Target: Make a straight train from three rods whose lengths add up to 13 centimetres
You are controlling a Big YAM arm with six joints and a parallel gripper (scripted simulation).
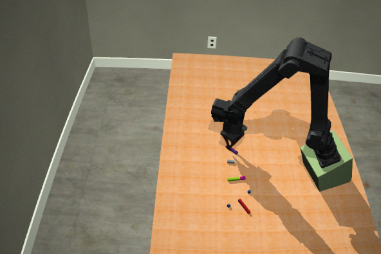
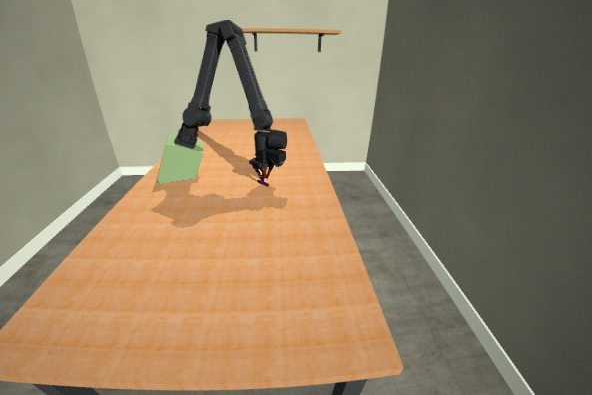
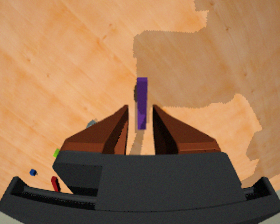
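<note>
My gripper is now 3 cm above the purple rod and 1 cm past it. From my hand the other things lie so: lime rod 16 cm to the left, 3 cm below, 2 cm ahead; then magenta rod 16 cm to the left, 3 cm below, 2 cm behind; then grey rod 7 cm to the left, 3 cm below, 1 cm ahead.
</note>
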